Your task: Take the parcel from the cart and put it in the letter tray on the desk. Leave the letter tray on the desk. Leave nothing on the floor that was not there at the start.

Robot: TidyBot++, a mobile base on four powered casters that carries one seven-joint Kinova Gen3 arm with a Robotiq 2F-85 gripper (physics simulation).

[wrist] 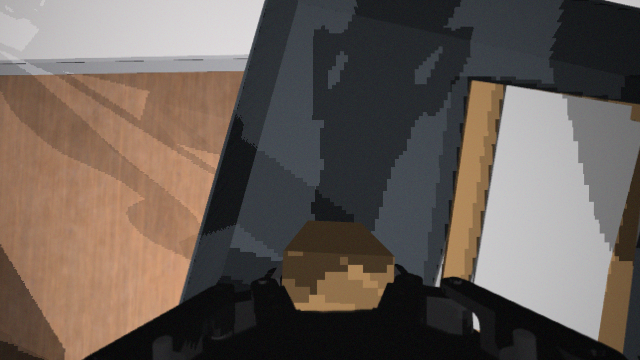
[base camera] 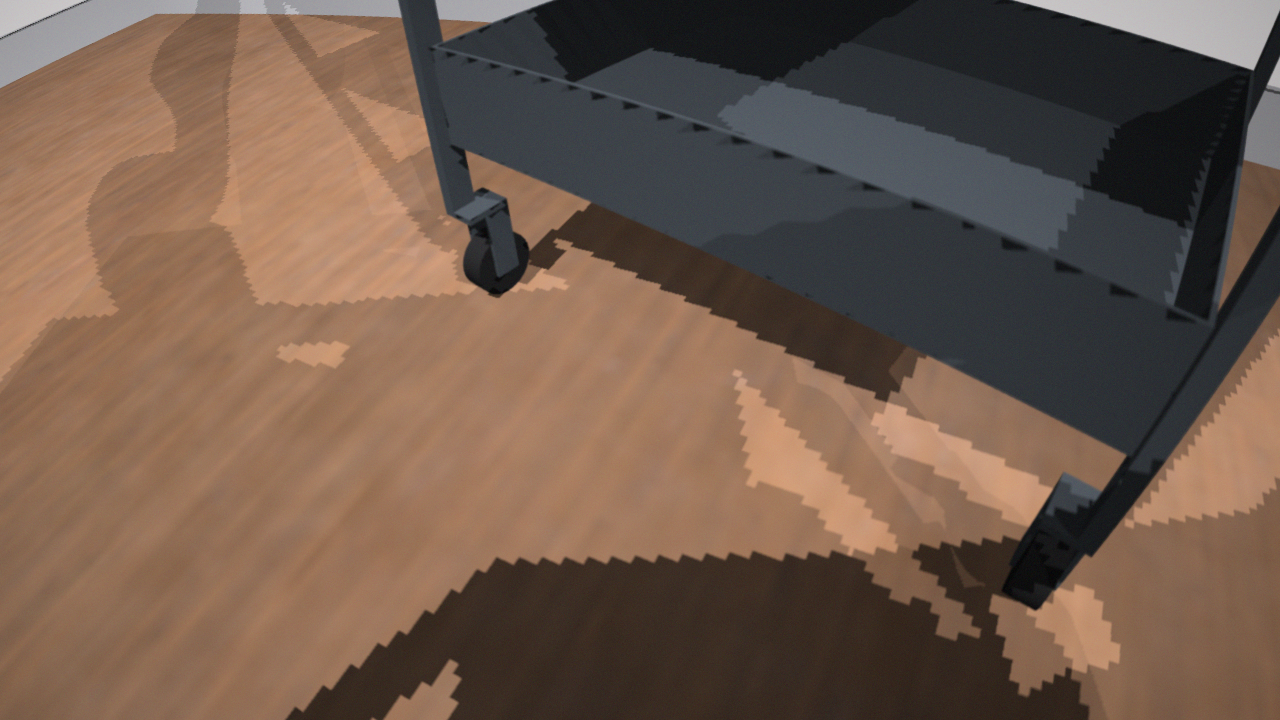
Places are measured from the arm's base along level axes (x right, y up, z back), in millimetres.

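Where they show: gripper, fingertip midpoint: (wrist: 335, 273).
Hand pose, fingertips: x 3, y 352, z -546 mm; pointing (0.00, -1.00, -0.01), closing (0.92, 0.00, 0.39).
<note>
Things, the pixels of their top centre, and the offset from my fingertips. "spot": a spot on its surface instead. Level surfaces: height alone.
- parcel, top centre: (wrist: 335, 310) dx -2, dy +45, dz +2 mm
- larger tan-edged item, surface spot: (wrist: 465, 185) spot: dx +134, dy -76, dz +0 mm
- white top surface, surface spot: (wrist: 540, 200) spot: dx +184, dy -70, dz +38 mm
- wooden floor, surface height: dy -748 mm
The parcel (wrist: 338, 239), a small tan box, is in the cart's top tray at the lower middle of the wrist view. My gripper (wrist: 335, 273) has its black fingers closed against the parcel's left and right sides and is shut on it. Whether the parcel touches the tray is hidden. The dark grey cart (base camera: 805, 241) (wrist: 280, 155) shows its lower shelf, posts and casters in the base camera view, and its top tray in the wrist view. The desk and the letter tray do not show in either view.
A larger tan-edged item (wrist: 465, 185) with a white top surface (wrist: 540, 200) lies in the cart's top tray, right of the parcel. Two cart casters (base camera: 496, 259) (base camera: 1042, 555) stand on the wooden floor (base camera: 358, 447) (wrist: 100, 210). A pale wall (wrist: 125, 27) rises behind.
</note>
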